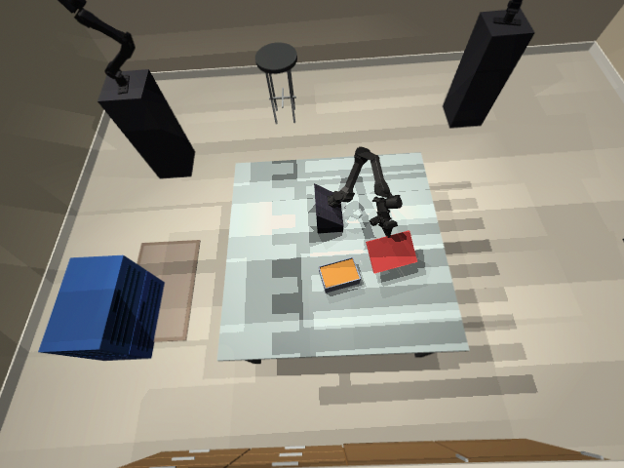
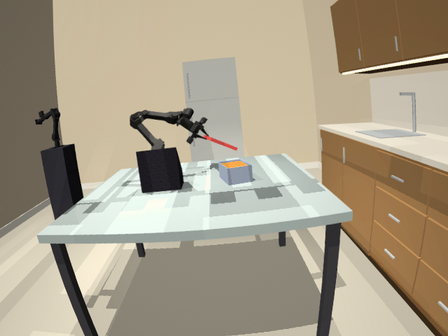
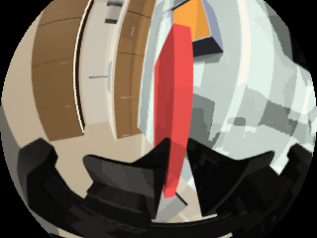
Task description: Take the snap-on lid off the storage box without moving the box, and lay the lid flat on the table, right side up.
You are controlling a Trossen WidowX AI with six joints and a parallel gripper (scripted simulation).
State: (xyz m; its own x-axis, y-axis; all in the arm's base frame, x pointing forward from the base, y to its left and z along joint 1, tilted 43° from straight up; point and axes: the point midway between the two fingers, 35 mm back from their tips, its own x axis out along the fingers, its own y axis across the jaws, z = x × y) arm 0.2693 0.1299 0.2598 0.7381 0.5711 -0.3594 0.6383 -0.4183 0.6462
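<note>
The lid lies 70 mm ahead of my gripper tip, 30 mm below it and 10 mm to the left of it. From my gripper tip the other things lie so: grey storage box: 270 mm to the right, 170 mm below, 140 mm ahead.
</note>
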